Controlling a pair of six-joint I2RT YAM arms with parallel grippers.
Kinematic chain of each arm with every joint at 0, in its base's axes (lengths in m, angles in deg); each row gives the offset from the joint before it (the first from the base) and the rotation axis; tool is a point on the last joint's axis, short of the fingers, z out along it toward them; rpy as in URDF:
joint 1: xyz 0 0 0.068 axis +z
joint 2: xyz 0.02 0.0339 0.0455 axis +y
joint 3: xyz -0.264 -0.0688 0 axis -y
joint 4: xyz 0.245 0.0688 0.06 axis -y
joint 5: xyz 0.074 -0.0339 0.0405 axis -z
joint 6: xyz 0.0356 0 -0.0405 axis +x
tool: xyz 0 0 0 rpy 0 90 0
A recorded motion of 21 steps. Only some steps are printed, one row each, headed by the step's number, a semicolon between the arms.
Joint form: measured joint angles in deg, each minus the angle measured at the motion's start. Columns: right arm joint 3, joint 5, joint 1, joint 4, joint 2, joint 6; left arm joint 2, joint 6, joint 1, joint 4, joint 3, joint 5.
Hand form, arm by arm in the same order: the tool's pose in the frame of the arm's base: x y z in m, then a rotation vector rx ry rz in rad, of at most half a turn. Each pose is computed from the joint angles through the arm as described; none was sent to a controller.
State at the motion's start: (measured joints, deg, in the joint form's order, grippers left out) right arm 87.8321 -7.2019 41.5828 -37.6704 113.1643 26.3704; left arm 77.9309 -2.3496 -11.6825 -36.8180 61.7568 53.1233
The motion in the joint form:
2: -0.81 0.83 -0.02 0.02 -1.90 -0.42; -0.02 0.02 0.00 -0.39 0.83 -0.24
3: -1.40 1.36 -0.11 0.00 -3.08 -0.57; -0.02 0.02 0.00 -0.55 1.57 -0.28
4: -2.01 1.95 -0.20 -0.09 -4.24 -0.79; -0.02 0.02 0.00 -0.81 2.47 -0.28
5: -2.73 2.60 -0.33 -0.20 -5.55 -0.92; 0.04 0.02 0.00 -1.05 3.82 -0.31
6: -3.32 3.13 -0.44 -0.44 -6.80 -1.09; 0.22 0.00 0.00 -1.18 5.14 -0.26
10: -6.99 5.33 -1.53 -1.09 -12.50 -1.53; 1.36 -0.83 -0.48 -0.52 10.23 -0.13
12: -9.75 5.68 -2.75 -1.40 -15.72 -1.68; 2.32 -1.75 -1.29 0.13 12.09 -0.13
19: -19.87 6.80 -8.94 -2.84 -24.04 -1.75; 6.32 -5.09 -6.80 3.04 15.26 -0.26
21: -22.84 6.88 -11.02 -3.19 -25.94 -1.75; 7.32 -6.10 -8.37 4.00 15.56 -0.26
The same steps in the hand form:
2: 0.3081 0.2785 0.2172 -0.4114 2.7189 0.5097; 0.2635 -0.0835 0.2890 0.5811 2.2882 -1.2454
3: 0.3060 0.2753 0.2221 -0.4084 2.7059 0.5037; 0.2643 -0.0836 0.2928 0.5850 2.2789 -1.2412
4: 0.3038 0.2720 0.2267 -0.4067 2.6941 0.4948; 0.2652 -0.0838 0.2974 0.5896 2.2682 -1.2375
5: 0.3013 0.2681 0.2316 -0.4013 2.6823 0.4852; 0.2667 -0.0841 0.3043 0.5968 2.2510 -1.2307
6: 0.2988 0.2644 0.2365 -0.3982 2.6719 0.4773; 0.2686 -0.0845 0.3106 0.6038 2.2339 -1.2260
10: 0.2877 0.2434 0.2528 -0.3645 2.6370 0.4384; 0.2770 -0.0888 0.3342 0.6310 2.1635 -1.2131
12: 0.2819 0.2281 0.2573 -0.3367 2.6334 0.4250; 0.2812 -0.0940 0.3408 0.6412 2.1455 -1.2199
19: 0.2677 0.1718 0.2485 -0.1906 2.6846 0.3337; 0.2909 -0.1272 0.3422 0.7060 2.1369 -1.2876
21: 0.2636 0.1559 0.2423 -0.1424 2.7077 0.3072; 0.2922 -0.1369 0.3399 0.7219 2.1407 -1.3098

